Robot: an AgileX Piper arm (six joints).
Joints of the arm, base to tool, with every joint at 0 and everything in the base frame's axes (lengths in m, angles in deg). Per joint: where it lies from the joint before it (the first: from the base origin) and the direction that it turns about. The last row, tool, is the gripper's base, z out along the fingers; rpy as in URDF.
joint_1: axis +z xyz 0 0 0.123
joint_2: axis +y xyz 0 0 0
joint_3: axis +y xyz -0.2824 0 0.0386
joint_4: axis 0.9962 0 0.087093 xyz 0.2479 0 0.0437
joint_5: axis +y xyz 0 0 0
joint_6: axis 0.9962 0 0.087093 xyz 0.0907 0 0.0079
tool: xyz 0 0 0 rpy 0 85.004 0
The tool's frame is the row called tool.
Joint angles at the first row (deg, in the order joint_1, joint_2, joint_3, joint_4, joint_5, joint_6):
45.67 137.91 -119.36 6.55 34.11 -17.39
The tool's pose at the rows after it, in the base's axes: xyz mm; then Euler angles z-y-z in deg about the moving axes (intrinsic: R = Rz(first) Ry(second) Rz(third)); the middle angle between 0 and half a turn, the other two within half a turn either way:
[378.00, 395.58, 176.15, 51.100, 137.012, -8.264]
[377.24, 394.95, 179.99, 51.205, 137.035, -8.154]
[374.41, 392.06, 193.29, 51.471, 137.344, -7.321]
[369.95, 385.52, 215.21, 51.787, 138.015, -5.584]
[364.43, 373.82, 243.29, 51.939, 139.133, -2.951]
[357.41, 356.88, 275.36, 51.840, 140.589, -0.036]
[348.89, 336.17, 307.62, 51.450, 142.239, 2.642]
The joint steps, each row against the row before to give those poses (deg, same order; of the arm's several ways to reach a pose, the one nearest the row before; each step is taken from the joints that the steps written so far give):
0.02 0.44 -0.06 0.16 -0.72 -0.45
0.00 -0.45 -0.02 0.04 0.49 0.03
-0.03 -1.61 -0.01 -0.02 1.96 0.74
-0.20 -2.70 -0.04 -0.04 3.44 1.59
-0.53 -3.56 -0.03 -0.09 4.74 2.46
-0.86 -4.21 -0.02 -0.14 5.73 2.78
-1.11 -4.41 -0.03 -0.19 6.11 2.63

